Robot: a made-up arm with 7 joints. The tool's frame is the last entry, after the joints. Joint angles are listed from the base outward. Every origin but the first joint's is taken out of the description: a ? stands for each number. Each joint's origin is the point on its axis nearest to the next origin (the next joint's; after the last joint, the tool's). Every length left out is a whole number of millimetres.
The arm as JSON. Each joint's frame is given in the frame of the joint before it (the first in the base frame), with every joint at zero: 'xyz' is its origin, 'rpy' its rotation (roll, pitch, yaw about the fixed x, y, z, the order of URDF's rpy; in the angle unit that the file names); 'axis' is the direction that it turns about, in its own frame. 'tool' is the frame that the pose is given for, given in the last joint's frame.
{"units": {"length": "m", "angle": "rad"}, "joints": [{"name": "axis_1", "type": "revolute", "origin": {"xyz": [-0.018, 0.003, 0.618], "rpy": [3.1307, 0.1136, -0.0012]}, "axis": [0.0, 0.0, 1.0]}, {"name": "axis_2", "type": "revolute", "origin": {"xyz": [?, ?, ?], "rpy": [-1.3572, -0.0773, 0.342]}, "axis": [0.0, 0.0, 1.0]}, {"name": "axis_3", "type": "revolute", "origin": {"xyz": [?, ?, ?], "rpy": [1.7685, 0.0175, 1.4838]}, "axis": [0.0, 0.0, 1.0]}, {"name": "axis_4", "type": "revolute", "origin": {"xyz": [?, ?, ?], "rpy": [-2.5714, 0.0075, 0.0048]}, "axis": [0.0, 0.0, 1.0]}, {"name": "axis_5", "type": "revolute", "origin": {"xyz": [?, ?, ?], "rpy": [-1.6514, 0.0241, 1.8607]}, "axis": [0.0, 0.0, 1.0]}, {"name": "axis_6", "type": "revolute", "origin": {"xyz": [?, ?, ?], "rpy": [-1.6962, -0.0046, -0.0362]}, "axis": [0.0, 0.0, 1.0]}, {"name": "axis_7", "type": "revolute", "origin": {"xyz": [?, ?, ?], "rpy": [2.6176, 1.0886, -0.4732]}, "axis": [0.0, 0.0, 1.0]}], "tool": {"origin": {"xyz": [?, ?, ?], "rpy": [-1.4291, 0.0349, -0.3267]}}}
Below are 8 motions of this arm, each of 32 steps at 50 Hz.
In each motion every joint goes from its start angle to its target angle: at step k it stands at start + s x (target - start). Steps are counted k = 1, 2, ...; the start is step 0. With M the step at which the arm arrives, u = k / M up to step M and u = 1 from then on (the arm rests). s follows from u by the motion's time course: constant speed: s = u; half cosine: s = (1 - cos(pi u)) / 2; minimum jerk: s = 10 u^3 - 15 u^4 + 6 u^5.
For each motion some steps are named. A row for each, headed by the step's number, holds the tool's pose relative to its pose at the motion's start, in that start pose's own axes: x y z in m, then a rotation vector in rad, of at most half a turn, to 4 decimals.
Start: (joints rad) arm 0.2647 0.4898 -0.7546 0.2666 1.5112 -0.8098 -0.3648
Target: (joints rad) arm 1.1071 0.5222 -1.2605 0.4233 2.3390 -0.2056 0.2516
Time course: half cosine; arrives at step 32
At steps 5, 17, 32:
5: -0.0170 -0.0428 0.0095 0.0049 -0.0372 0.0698
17: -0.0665 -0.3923 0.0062 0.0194 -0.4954 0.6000
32: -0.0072 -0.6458 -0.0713 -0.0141 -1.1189 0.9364

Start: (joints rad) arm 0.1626 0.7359 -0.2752 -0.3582 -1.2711 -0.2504 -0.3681
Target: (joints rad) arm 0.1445 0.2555 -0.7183 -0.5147 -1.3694 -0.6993 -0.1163
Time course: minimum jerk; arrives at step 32
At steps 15, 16, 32:
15: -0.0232 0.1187 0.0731 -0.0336 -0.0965 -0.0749
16: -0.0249 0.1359 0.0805 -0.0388 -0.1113 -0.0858
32: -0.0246 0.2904 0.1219 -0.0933 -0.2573 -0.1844

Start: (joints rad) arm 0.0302 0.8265 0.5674 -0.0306 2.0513 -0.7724 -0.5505
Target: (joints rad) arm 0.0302 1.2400 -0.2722 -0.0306 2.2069 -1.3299 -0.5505
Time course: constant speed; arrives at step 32
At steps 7, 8, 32:
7: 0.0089 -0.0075 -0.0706 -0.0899 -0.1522 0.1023
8: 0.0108 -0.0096 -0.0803 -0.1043 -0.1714 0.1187
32: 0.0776 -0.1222 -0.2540 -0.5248 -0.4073 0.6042

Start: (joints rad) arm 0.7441 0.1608 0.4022 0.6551 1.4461 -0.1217 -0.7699
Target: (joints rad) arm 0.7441 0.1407 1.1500 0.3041 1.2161 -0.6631 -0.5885
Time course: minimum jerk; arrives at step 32
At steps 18, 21, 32:
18: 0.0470 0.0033 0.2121 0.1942 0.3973 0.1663
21: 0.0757 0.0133 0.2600 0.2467 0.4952 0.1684
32: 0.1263 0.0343 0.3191 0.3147 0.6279 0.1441

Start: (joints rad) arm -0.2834 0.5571 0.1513 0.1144 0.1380 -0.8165 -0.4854
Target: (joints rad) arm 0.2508 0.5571 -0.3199 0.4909 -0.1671 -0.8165 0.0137
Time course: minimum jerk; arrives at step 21
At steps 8, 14, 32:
8: 0.0204 -0.1078 -0.0171 0.3042 -0.2285 0.0639
14: 0.0890 -0.2443 -0.0537 0.8698 -0.5393 -0.0488
32: 0.1249 -0.2852 -0.0636 1.0914 -0.6202 -0.1829

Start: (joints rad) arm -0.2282 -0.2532 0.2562 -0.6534 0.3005 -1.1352 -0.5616
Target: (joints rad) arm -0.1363 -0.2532 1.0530 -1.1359 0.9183 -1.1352 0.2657
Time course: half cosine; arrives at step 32
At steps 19, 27, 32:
19: 0.1586 0.1004 0.0654 -0.5375 0.1531 -0.0804
27: 0.2591 0.1337 0.0463 -0.7379 0.2179 -0.1454
32: 0.2800 0.1370 0.0395 -0.7757 0.2284 -0.1616

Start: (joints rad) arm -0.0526 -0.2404 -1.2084 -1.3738 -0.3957 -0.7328 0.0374
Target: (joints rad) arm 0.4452 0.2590 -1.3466 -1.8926 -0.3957 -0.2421 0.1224
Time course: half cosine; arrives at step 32
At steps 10, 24, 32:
10: 0.0214 -0.0649 -0.0107 -0.1648 0.0162 0.1960
24: 0.1518 -0.2335 -0.0434 -0.6202 -0.0936 0.7391
32: 0.1951 -0.2652 -0.0531 -0.7166 -0.1536 0.8576

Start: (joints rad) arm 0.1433 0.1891 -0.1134 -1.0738 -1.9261 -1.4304 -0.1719
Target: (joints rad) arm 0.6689 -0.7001 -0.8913 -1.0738 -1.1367 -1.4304 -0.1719
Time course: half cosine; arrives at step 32
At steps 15, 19, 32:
15: 0.2513 0.0439 0.0611 0.1392 0.7721 0.1353
19: 0.3607 0.0933 0.0368 0.1573 1.0782 0.1873
32: 0.5066 0.2347 -0.0559 0.1131 1.5787 0.2496

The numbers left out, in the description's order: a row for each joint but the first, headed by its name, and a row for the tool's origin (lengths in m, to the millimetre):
axis_2: -0.095 0.246 0.0
axis_3: 0.306 -0.114 0.0
axis_4: 0.021 0.022 0.0
axis_5: -0.174 -0.002 0.0
axis_6: -0.21 0.213 0.0
axis_7: -0.015 -0.01 0.0
tool: -0.046 -0.004 0.0

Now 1 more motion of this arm.
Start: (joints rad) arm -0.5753 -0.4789 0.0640 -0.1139 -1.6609 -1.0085 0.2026
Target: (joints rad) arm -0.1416 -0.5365 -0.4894 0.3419 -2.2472 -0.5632 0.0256
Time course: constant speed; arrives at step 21
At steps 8, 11, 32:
8: 0.0826 0.1243 -0.0243 -0.2677 0.2584 -0.2910
11: 0.1180 0.1707 -0.0411 -0.3824 0.3681 -0.3898
32: 0.2318 0.3150 -0.1397 -0.8246 0.7466 -0.6791

